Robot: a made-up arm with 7 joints.
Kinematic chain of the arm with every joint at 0, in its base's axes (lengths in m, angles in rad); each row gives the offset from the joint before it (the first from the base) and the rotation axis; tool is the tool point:
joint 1: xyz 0 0 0 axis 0 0.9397 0.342
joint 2: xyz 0 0 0 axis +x
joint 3: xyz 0 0 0 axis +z
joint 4: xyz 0.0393 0 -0.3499 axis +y
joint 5: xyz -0.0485 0 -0.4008 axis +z
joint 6: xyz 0 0 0 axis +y
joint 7: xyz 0 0 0 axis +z
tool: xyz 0 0 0
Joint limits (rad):
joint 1: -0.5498..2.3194
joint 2: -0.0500..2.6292
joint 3: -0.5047..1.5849
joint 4: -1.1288..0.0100
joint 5: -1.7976..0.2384
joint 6: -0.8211..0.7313
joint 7: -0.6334..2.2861
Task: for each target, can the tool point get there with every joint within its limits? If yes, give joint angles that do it. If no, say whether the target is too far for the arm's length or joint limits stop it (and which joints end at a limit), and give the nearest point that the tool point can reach.
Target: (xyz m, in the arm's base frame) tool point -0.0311 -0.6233 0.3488
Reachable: no: joint limits stop it (at a limit: joint 1, joint 2, joint 4) | nearest point -0.4970 -0.4436 0.3453 | short by 0.499 m
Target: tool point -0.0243 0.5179 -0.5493
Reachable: yes | joints 0.1118 0.6219 1.0877 -0.3076 0.0647 0.2947 0.2701
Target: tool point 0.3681 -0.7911 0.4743
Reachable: no: too far | nearest point 0.3004 -0.0300 0.6110 | short by 0.776 m
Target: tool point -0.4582 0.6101 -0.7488
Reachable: no: too far | nearest point -0.3239 0.4313 -0.5294 | short by 0.313 m
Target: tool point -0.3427 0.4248 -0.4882
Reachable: yes | joints 0.8828 0.5341 0.4125 -0.7342 -1.4636 -0.0572 0.8312
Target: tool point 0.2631 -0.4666 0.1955
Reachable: no: joint limits stop it (at a limit: joint 2, joint 4) | nearest point 0.3997 -0.0085 0.5519 | short by 0.596 m
